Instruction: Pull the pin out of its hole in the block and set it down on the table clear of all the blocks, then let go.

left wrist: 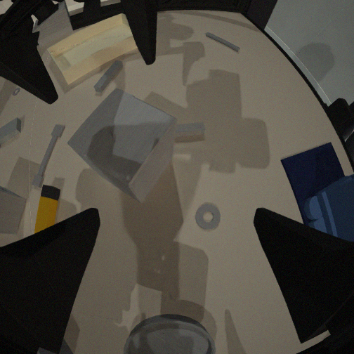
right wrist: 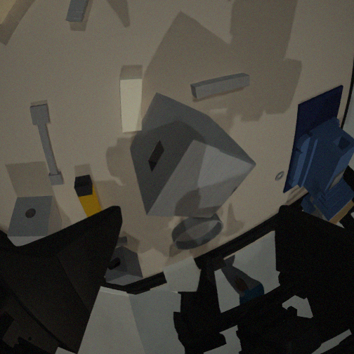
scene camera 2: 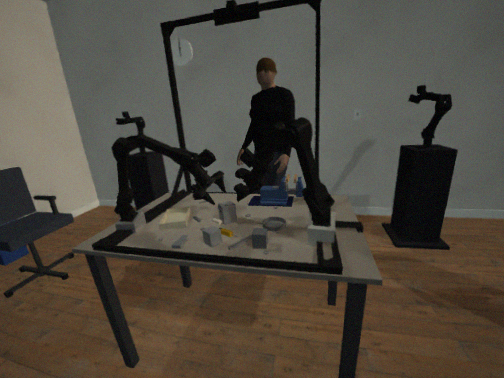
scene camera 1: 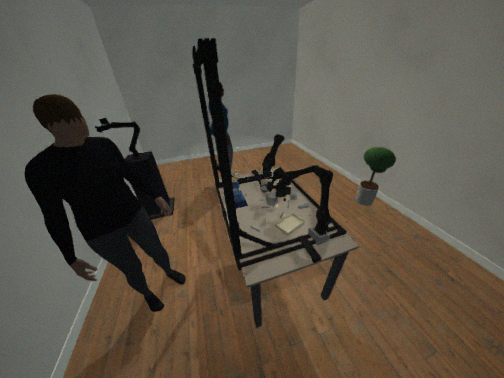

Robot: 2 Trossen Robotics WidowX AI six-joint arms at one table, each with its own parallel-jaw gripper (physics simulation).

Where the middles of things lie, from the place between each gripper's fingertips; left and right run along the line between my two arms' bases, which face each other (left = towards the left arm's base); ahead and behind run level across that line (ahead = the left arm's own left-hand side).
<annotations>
The cream pin (right wrist: 130,88) is 120 mm below my right hand, 20 mm to the right of it and 10 mm ahead of it. Also, from my right hand: cream tray (left wrist: 75,55) (250 mm to the right, 110 mm below, 10 mm ahead); round grey dish (right wrist: 192,232) (260 mm to the left, 110 mm below, 20 mm ahead); yellow-handled screwdriver (left wrist: 48,200) (120 mm ahead, 110 mm below, 70 mm to the left).
The cream pin lies 13 cm to the right of my left hand, 11 cm below it and 4 cm ahead of it. Also, from my left hand: cream tray 36 cm to the right, 10 cm below, 4 cm ahead; round grey dish 16 cm to the left, 11 cm below, 5 cm ahead; yellow-handled screwdriver 15 cm ahead, 11 cm below, 3 cm to the right.
</annotations>
